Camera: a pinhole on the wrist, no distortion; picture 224 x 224 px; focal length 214.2 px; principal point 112.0 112.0 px. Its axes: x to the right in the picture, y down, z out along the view. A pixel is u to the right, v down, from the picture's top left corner.
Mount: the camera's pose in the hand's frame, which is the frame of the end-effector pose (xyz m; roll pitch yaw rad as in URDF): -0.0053 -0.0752 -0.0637 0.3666 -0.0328 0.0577
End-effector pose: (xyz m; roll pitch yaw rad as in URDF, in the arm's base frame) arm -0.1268 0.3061 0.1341 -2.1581 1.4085 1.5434
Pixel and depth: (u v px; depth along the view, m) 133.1 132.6 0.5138
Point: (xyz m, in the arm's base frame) -0.6073 0.2607 0.0871
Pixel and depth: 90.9 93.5 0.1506
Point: -0.2632 0.3842 0.1673
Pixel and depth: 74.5 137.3 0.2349
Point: -0.3384 0.3259 0.1875
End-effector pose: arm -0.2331 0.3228 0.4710 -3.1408 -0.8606 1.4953
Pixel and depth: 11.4 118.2 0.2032
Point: -0.3790 0.3614 0.3116
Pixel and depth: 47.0 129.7 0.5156
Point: -0.4466 0.5532 0.0640
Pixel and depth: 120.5 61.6 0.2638
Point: -0.4504 0.4655 0.3715
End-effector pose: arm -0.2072 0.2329 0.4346 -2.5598 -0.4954 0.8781
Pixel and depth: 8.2 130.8 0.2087
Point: -0.4040 0.2932 0.3511
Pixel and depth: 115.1 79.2 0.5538
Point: -0.5629 0.6298 0.2957
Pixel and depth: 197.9 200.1 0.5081
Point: -0.2315 0.6944 0.1832
